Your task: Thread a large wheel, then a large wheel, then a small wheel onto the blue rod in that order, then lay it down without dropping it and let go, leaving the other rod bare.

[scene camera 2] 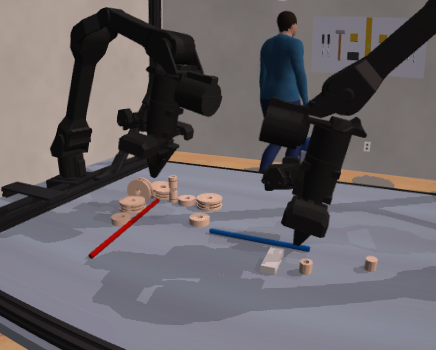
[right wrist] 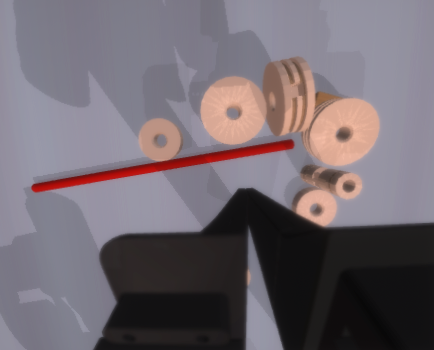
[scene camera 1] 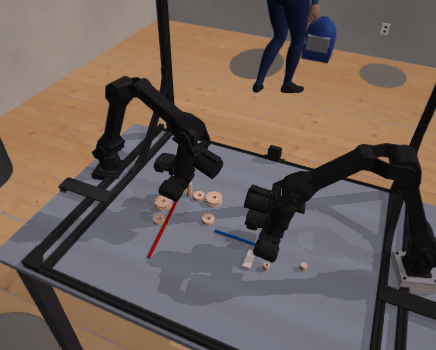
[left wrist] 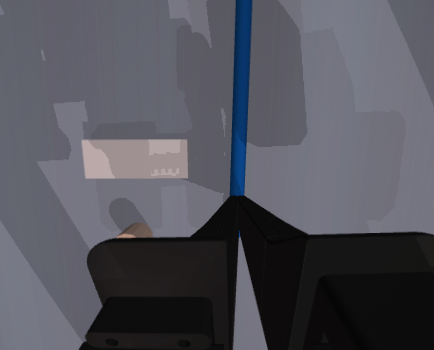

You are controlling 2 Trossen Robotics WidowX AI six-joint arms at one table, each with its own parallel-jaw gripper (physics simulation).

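Frame: origin at the left arm's base, x ahead, y right, z down, level; metres.
Seen in the pictures: left gripper, fingertip midpoint: (scene camera 2: pixel 296 244) (left wrist: pixel 236 202); right gripper, fingertip midpoint: (scene camera 2: pixel 153 177) (right wrist: pixel 245 195); left arm's base, origin of the base link: (scene camera 1: pixel 416 267); right arm's base, origin of the base link: (scene camera 2: pixel 72 176) (scene camera 1: pixel 110 167).
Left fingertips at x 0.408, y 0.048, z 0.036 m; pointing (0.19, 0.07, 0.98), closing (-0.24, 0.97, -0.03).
Observation:
Pixels of each thing's middle, then the offset from my left fingertips to it.
- blue rod, body centre: (left wrist: pixel 241 87) (scene camera 2: pixel 257 239) (scene camera 1: pixel 242 240) dx +0.064, dy +0.020, dz +0.005 m
- bare red rod, body centre: (right wrist: pixel 157 166) (scene camera 2: pixel 129 223) (scene camera 1: pixel 165 224) dx +0.306, dy +0.054, dz +0.005 m
- pale block, body centre: (left wrist: pixel 139 158) (scene camera 2: pixel 272 260) (scene camera 1: pixel 249 259) dx +0.041, dy -0.049, dz +0.003 m
- slim wooden column, body centre: (right wrist: pixel 325 178) (scene camera 2: pixel 173 189) dx +0.253, dy +0.194, dz -0.020 m
The blue rod (scene camera 1: pixel 232 236) (scene camera 2: pixel 250 239) (left wrist: pixel 241 100) lies bare on the table. My left gripper (scene camera 2: pixel 300 243) (left wrist: pixel 236 202) is shut and empty, its tips over the rod's near-right end. My right gripper (scene camera 2: pixel 157 175) (right wrist: pixel 245 195) is shut and empty, above the table beside the wheels. The bare red rod (scene camera 1: pixel 162 230) (scene camera 2: pixel 122 230) (right wrist: pixel 200 159) lies in front of them. Large wheels lie flat in scene camera 2 at left (scene camera 2: pixel 132 207), behind (scene camera 2: pixel 161 194) and right (scene camera 2: pixel 209 204); another large one (scene camera 2: pixel 142 186) (right wrist: pixel 300 95) stands upright. Small wheels (scene camera 2: pixel 120 221) (scene camera 2: pixel 186 202) (scene camera 2: pixel 199 222) lie nearby.
A pale block (scene camera 1: pixel 247 262) (scene camera 2: pixel 270 263) (left wrist: pixel 135 159) lies beside the blue rod. Two little wooden cylinders (scene camera 2: pixel 305 269) (scene camera 2: pixel 370 264) stand to its right. A slim wooden column (scene camera 2: pixel 173 190) (right wrist: pixel 325 181) stands among the wheels. Dark rails (scene camera 1: pixel 90 215) run along the table's side.

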